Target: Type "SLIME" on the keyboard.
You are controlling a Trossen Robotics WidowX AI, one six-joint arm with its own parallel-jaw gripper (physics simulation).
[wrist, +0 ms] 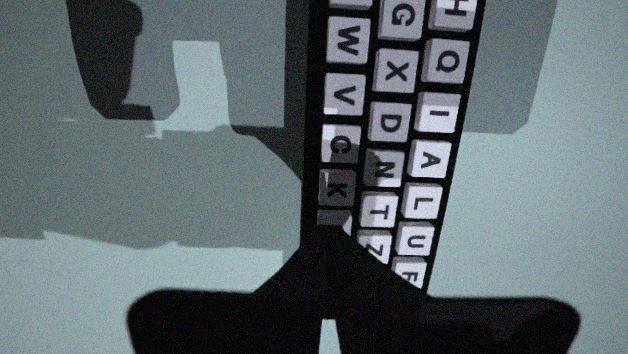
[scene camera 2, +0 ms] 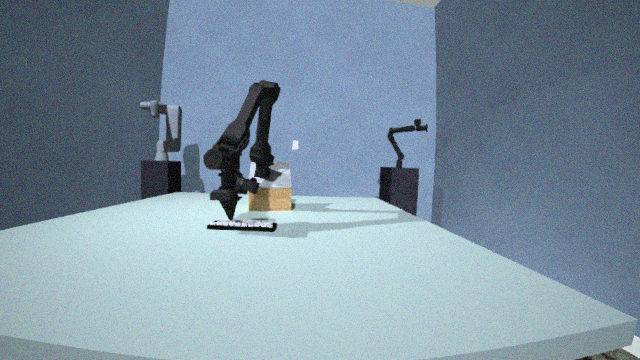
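Pixels of known places: gripper, between the fingertips: [wrist: 326, 234] [scene camera 2: 231, 219]; arm's base, origin of its link: [scene camera 2: 262, 172].
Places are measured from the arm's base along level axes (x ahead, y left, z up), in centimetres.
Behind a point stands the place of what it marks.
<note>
The black keyboard [scene camera 2: 242, 228] @[x 37.3, y -1.1, z -14.9 cm] [wrist: 311, 150] @[x 30.8, y -2.3, z -14.5 cm] with white letter keys lies on the table. My gripper [scene camera 2: 231, 218] @[x 31.4, y -5.9, z -13.8 cm] [wrist: 326, 234] @[x 31.4, y -5.9, z -13.8 cm] is shut and empty, pointing down at the keyboard's left part in the scene view. In the wrist view its tips cover most of a key [wrist: 330, 218] @[x 31.6, y -5.2, z -14.0 cm] just below the K key [wrist: 337, 189] @[x 31.9, y -3.9, z -14.0 cm]; its letter is hidden. The tips are on or very close to that key; contact is unclear. The L key [wrist: 422, 201] @[x 35.6, y -4.5, z -14.0 cm] and the I key [wrist: 438, 113] @[x 35.8, y -0.8, z -14.0 cm] show in the right-hand column. No M or E is readable.
An orange-brown block [scene camera 2: 270, 199] @[x 6.8, y 4.3, z -10.7 cm] with a pale upper part stands behind the keyboard on the pale table [scene camera 2: 320, 290] @[x 71.1, y 17.6, z -15.6 cm]. Beyond the table, a grey arm [scene camera 2: 173, 129] and a small black arm [scene camera 2: 395, 143] stand on dark pedestals. Shadows fall across the keyboard and table.
</note>
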